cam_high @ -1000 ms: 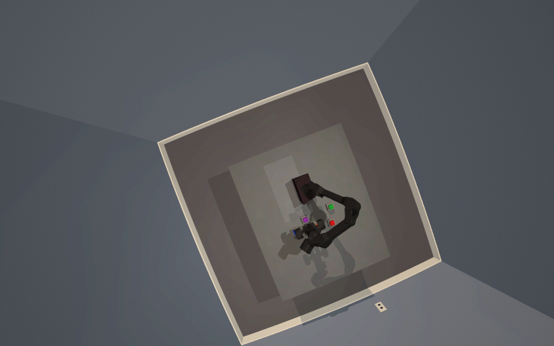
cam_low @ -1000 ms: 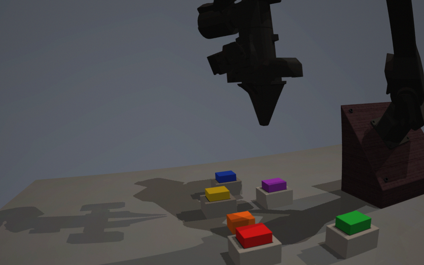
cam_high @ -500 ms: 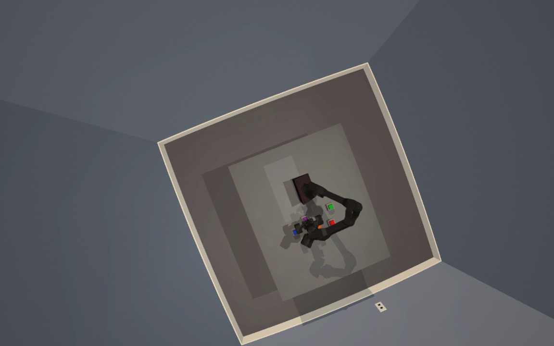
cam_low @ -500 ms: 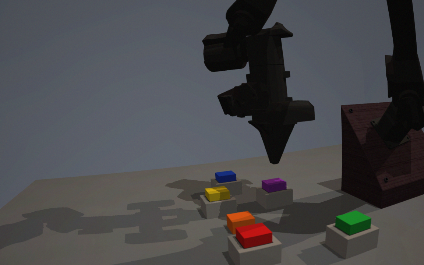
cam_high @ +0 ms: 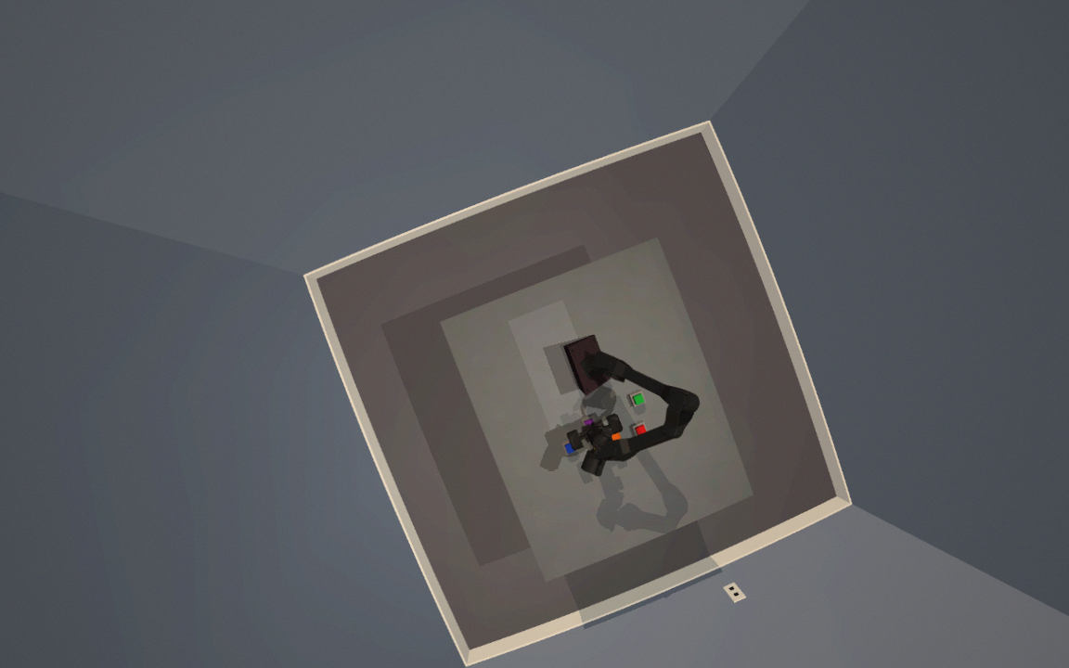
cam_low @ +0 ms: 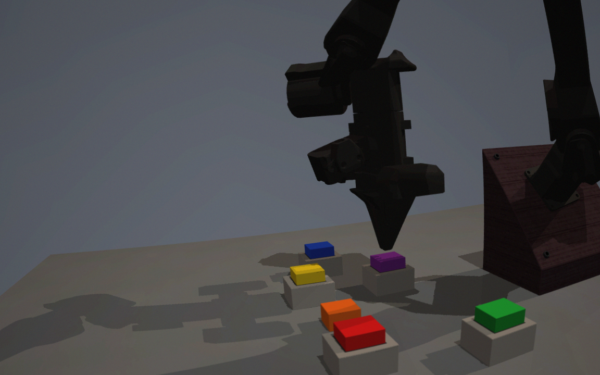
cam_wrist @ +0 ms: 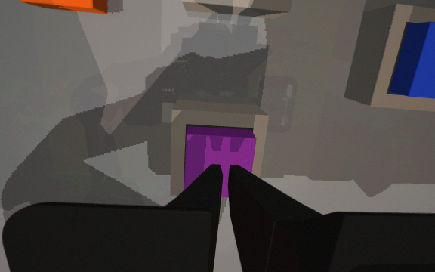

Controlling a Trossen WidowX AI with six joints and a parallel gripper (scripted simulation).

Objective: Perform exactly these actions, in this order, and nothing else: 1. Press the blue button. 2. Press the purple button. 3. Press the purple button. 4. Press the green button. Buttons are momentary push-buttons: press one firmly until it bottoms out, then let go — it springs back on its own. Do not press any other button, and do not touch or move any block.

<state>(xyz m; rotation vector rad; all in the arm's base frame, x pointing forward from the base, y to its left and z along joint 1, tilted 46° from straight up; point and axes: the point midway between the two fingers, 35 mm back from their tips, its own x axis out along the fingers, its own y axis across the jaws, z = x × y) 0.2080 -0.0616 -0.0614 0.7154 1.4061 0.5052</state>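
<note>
My gripper tip is 2 cm above the purple button. Also, from my gripper tip: blue button 4 cm ahead, 10 cm to the right, 1 cm below; yellow button 9 cm ahead, 1 cm to the right, 2 cm below; orange block 9 cm ahead, 7 cm to the left, 4 cm below.
</note>
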